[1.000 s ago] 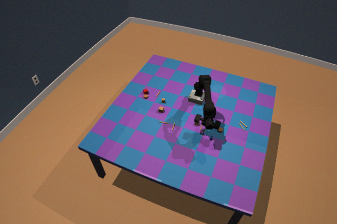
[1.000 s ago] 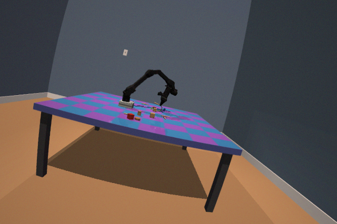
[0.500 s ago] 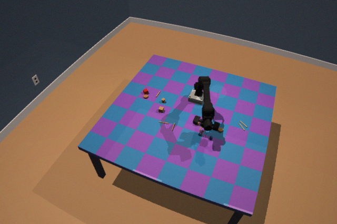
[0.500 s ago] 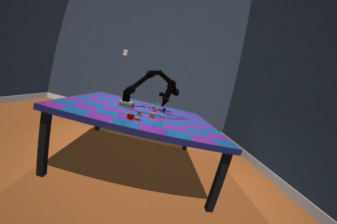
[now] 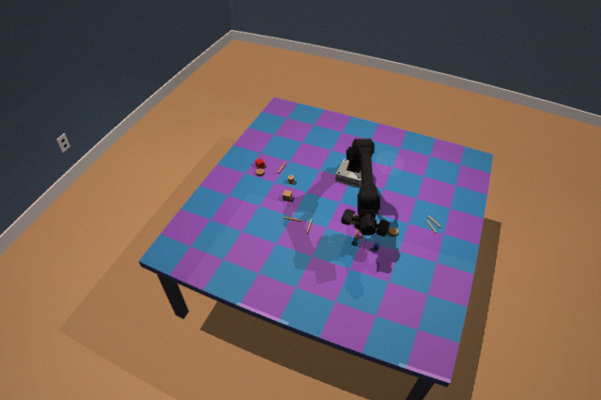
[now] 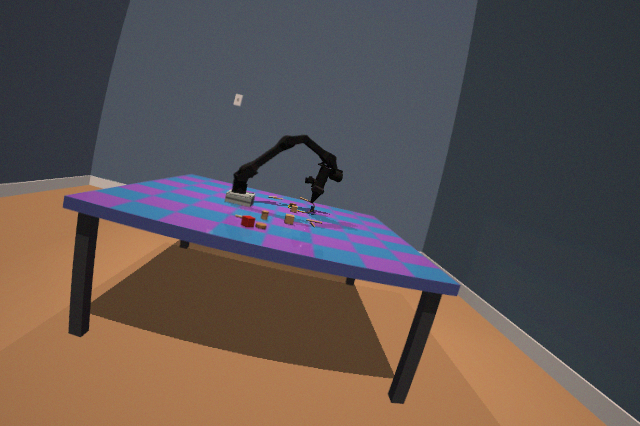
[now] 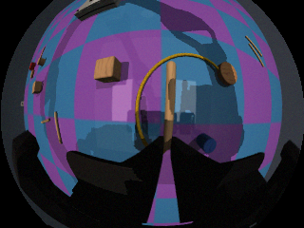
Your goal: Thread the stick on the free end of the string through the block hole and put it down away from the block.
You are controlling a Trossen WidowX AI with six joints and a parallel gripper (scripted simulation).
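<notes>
My gripper tip is now 30 mm short of the blue object, 60 mm to the right of it and 40 mm above it. Round my gripper tip: wooden cylinder (250 mm behind, 400 mm to the right, 40 mm below); then thin wooden stick (20 mm behind, 10 mm above); then round wooden button (80 mm behind, 120 mm to the left, 50 mm below).
</notes>
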